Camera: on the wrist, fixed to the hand. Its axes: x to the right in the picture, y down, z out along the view.
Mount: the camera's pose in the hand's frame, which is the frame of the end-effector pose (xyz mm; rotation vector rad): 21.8 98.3 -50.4 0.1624 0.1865 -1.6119
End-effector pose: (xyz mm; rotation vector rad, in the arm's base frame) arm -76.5 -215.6 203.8 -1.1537 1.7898 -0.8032
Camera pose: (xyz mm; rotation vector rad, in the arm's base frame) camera -164.6 -195.7 136.6 -2.3789 0.5238 -1.8842
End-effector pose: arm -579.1 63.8 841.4 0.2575 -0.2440 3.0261
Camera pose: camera -619.1 -22.6 781.4 0.0794 0.1789 1.4416
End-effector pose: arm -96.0 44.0 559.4 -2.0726 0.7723 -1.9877
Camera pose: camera -169.6 -38.5 538.3 1.5250 0.9229 1.5065
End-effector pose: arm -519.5 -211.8 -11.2 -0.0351 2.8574 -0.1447
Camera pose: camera -555.4 -110.0 20.9 2.1865 -2.0986 0.6432
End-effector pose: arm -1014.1 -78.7 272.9 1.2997 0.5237 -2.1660
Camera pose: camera -925.9 -130.7 226.0 -0.6919 -1.1085 1.8028
